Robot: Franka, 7 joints.
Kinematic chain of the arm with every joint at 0, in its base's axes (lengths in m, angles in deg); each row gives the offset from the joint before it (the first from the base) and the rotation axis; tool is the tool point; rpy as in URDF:
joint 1: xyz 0 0 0.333 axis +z
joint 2: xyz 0 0 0 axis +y
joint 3: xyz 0 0 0.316 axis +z
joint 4: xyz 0.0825 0 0 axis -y
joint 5: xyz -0.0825 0 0.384 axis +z
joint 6: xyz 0 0 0 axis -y
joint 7: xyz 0.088 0 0 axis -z
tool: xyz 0 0 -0.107 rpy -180 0 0
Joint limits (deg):
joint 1: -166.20..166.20
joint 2: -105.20..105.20
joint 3: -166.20..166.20
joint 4: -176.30..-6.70
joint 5: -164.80..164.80
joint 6: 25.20..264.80
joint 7: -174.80..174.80
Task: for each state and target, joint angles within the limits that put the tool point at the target. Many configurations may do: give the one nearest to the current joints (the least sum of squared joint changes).
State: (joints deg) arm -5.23 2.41 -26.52 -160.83 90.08 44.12 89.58
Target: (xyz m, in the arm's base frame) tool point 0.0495 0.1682 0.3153
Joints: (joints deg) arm 26.59 -3.58 4.54 -176.30 63.48 33.51 89.58
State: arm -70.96 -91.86 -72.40 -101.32 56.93 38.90 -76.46
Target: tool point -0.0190 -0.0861 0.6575
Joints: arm -59.13 -71.99 -29.68 -140.15 53.63 41.25 -76.46
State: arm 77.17 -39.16 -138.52 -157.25 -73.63 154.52 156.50
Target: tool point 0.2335 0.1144 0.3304
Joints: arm 76.90 -69.35 -103.98 -176.30 -97.49 188.86 156.50
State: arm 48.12 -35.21 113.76 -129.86 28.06 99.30 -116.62
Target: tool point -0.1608 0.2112 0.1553
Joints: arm 35.18 -44.10 108.66 -153.78 24.21 97.34 -116.62
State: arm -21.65 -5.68 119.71 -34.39 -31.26 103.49 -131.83
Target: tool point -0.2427 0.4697 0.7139
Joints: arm -9.95 -4.53 130.16 -73.32 -22.89 71.33 -131.83
